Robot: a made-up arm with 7 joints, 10 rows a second.
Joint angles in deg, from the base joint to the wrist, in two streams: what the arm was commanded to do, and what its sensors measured. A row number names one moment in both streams.
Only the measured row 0 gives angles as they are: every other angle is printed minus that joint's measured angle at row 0.
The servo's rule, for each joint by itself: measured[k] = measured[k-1] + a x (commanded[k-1-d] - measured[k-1]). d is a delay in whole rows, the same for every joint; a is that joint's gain. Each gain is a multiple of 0.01, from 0.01 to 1. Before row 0 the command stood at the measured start. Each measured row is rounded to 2 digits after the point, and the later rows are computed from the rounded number. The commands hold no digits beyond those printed.
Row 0, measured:
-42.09, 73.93, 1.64, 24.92, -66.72, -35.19, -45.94
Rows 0 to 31, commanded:
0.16, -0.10, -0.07, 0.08, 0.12, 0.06, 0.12
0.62, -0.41, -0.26, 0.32, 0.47, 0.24, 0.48
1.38, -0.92, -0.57, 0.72, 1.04, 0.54, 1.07
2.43, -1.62, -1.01, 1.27, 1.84, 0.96, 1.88
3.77, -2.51, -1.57, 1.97, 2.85, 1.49, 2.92
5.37, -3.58, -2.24, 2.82, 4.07, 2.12, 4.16
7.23, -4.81, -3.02, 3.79, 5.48, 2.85, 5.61
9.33, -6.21, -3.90, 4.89, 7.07, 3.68, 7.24
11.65, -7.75, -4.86, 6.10, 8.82, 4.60, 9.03
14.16, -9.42, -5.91, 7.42, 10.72, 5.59, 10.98
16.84, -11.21, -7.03, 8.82, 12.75, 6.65, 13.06
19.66, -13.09, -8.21, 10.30, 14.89, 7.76, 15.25
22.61, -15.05, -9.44, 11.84, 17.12, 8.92, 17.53
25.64, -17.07, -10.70, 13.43, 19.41, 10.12, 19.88
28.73, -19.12, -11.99, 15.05, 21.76, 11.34, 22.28
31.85, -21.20, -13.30, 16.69, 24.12, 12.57, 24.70
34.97, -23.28, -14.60, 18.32, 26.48, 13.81, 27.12
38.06, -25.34, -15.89, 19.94, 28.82, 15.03, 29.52
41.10, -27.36, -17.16, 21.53, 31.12, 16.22, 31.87
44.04, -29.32, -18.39, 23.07, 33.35, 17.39, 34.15
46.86, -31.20, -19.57, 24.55, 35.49, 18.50, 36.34
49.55, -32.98, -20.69, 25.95, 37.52, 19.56, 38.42
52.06, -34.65, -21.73, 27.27, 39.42, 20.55, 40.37
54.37, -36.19, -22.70, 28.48, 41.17, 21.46, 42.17
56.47, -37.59, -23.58, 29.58, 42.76, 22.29, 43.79
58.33, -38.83, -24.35, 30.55, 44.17, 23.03, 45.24
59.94, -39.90, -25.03, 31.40, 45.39, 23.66, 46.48
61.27, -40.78, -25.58, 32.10, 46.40, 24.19, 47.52
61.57, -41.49, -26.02, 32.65, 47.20, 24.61, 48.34
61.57, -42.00, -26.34, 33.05, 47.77, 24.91, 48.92
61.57, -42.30, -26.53, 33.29, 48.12, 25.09, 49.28
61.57, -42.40, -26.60, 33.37, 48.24, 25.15, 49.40
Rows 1 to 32, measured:
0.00, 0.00, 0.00, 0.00, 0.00, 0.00, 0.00
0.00, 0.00, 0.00, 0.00, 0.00, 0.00, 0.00
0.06, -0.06, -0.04, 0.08, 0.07, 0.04, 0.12
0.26, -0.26, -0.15, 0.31, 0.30, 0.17, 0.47
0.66, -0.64, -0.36, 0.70, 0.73, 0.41, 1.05
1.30, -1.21, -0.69, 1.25, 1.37, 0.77, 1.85
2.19, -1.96, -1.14, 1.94, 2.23, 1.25, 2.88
3.33, -2.90, -1.70, 2.78, 3.30, 1.82, 4.11
4.73, -4.01, -2.37, 3.75, 4.56, 2.50, 5.55
6.39, -5.29, -3.15, 4.84, 6.02, 3.28, 7.17
8.28, -6.72, -4.02, 6.05, 7.64, 4.15, 8.96
10.40, -8.29, -4.98, 7.37, 9.43, 5.10, 10.90
12.72, -9.98, -6.03, 8.76, 11.36, 6.12, 12.97
15.22, -11.78, -7.14, 10.24, 13.41, 7.20, 15.16
17.88, -13.68, -8.31, 11.78, 15.56, 8.34, 17.44
20.67, -15.65, -9.53, 13.36, 17.79, 9.51, 19.78
23.57, -17.66, -10.78, 14.98, 20.09, 10.72, 22.18
26.55, -19.71, -12.07, 16.62, 22.43, 11.94, 24.60
29.58, -21.78, -13.36, 18.25, 24.78, 13.17, 27.02
32.63, -23.84, -14.65, 19.87, 27.12, 14.40, 29.42
35.68, -25.88, -15.93, 21.46, 29.44, 15.60, 31.77
38.69, -27.88, -17.18, 23.01, 31.71, 16.78, 34.05
41.63, -29.81, -18.40, 24.49, 33.90, 17.92, 36.25
44.48, -31.65, -19.57, 25.89, 36.00, 19.00, 38.33
47.21, -33.39, -20.67, 27.21, 37.98, 20.02, 40.29
49.79, -35.01, -21.71, 28.43, 39.83, 20.97, 42.09
52.19, -36.51, -22.66, 29.53, 41.53, 21.84, 43.72
54.40, -37.86, -23.52, 30.51, 43.06, 22.63, 45.18
56.39, -39.04, -24.29, 31.36, 44.41, 23.31, 46.43
58.15, -40.05, -24.95, 32.07, 45.56, 23.89, 47.48
59.38, -40.89, -25.50, 32.63, 46.51, 24.37, 48.31
60.17, -41.53, -25.93, 33.03, 47.24, 24.73, 48.90
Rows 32 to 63, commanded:
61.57, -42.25, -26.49, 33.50, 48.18, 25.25, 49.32
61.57, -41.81, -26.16, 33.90, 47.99, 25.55, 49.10
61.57, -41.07, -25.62, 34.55, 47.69, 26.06, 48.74
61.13, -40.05, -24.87, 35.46, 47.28, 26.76, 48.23
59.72, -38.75, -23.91, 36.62, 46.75, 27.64, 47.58
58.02, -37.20, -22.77, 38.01, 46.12, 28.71, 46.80
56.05, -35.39, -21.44, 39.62, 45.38, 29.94, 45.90
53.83, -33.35, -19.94, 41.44, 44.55, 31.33, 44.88
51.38, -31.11, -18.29, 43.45, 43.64, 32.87, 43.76
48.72, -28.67, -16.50, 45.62, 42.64, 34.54, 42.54
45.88, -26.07, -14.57, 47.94, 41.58, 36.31, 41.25
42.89, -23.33, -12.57, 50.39, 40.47, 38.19, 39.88
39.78, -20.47, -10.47, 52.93, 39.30, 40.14, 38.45
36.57, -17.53, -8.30, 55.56, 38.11, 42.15, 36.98
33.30, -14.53, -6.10, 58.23, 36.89, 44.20, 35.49
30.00, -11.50, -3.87, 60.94, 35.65, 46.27, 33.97
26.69, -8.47, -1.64, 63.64, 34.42, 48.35, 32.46
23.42, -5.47, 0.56, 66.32, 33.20, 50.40, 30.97
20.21, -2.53, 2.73, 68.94, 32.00, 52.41, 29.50
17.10, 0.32, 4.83, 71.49, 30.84, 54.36, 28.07
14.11, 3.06, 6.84, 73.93, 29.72, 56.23, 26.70
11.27, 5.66, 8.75, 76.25, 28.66, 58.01, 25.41
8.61, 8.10, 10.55, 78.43, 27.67, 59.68, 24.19
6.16, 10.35, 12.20, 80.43, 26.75, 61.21, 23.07
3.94, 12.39, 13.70, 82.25, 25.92, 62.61, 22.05
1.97, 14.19, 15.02, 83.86, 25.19, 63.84, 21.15
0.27, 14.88, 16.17, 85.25, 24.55, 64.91, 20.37
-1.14, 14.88, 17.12, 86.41, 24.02, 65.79, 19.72
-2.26, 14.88, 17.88, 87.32, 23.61, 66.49, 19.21
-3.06, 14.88, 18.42, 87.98, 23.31, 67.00, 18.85
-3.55, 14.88, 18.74, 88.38, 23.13, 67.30, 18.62
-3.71, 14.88, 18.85, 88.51, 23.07, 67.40, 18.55
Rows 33 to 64, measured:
60.67, -41.98, -26.24, 33.28, 47.75, 24.97, 49.26
60.99, -42.22, -26.42, 33.37, 48.03, 25.09, 49.39
61.20, -42.24, -26.46, 33.49, 48.12, 25.20, 49.32
61.33, -41.99, -26.31, 33.88, 48.04, 25.43, 49.11
61.42, -41.46, -25.96, 34.52, 47.84, 25.85, 48.75
61.32, -40.64, -25.40, 35.42, 47.52, 26.45, 48.25
60.74, -39.54, -24.64, 36.57, 47.07, 27.24, 47.61
59.76, -38.18, -23.69, 37.95, 46.52, 28.21, 46.83
58.42, -36.56, -22.54, 39.55, 45.86, 29.35, 45.94
56.77, -34.70, -21.21, 41.36, 45.10, 30.66, 44.92
54.83, -32.62, -19.72, 43.37, 44.25, 32.12, 43.81
52.63, -30.33, -18.08, 45.53, 43.32, 33.72, 42.59
50.20, -27.86, -16.29, 47.84, 42.31, 35.43, 41.30
47.57, -25.23, -14.39, 50.29, 41.24, 37.25, 39.94
44.77, -22.47, -12.39, 52.82, 40.11, 39.16, 38.51
41.82, -19.60, -10.30, 55.45, 38.95, 41.13, 37.04
38.75, -16.66, -8.16, 58.12, 37.76, 43.16, 35.55
35.60, -13.67, -5.97, 60.83, 36.54, 45.21, 34.03
32.39, -10.65, -3.76, 63.53, 35.31, 47.28, 32.52
29.16, -7.65, -1.56, 66.21, 34.09, 49.34, 31.03
25.94, -4.68, 0.63, 68.83, 32.88, 51.37, 29.56
22.76, -1.78, 2.77, 71.38, 31.70, 53.34, 28.13
19.65, 1.03, 4.85, 73.83, 30.55, 55.25, 26.76
16.63, 3.72, 6.84, 76.15, 29.45, 57.07, 25.46
13.74, 6.26, 8.73, 78.34, 28.42, 58.79, 24.24
11.01, 8.63, 10.50, 80.35, 27.45, 60.39, 23.12
8.46, 10.81, 12.13, 82.17, 26.56, 61.86, 22.09
6.12, 12.77, 13.60, 83.79, 25.77, 63.17, 21.19
4.01, 13.99, 14.91, 85.19, 25.06, 64.32, 20.40
2.16, 14.51, 16.04, 86.36, 24.46, 65.29, 19.75
0.57, 14.72, 16.98, 87.28, 23.97, 66.08, 19.23
-0.74, 14.81, 17.71, 87.95, 23.59, 66.69, 18.87

